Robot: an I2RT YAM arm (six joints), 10 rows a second.
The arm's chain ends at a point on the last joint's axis. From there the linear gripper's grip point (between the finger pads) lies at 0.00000 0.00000 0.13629 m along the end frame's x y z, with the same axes.
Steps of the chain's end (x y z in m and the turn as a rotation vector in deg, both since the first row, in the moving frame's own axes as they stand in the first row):
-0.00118 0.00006 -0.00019 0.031 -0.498 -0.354
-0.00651 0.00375 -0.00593 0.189 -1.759 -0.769
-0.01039 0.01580 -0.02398 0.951 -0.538 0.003
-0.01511 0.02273 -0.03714 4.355 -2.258 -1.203
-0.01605 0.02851 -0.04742 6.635 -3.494 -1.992
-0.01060 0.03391 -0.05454 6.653 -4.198 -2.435
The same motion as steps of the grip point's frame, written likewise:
-0.00236 -0.00001 -0.00020 0.031 -0.498 -0.354
-0.01070 0.00333 -0.00599 0.189 -1.759 -0.769
-0.01167 0.01354 -0.02400 0.951 -0.538 0.003
-0.02058 0.01244 -0.03764 4.355 -2.258 -1.203
-0.02461 0.01292 -0.04859 6.635 -3.494 -1.992
-0.02089 0.01835 -0.05582 6.653 -4.198 -2.435

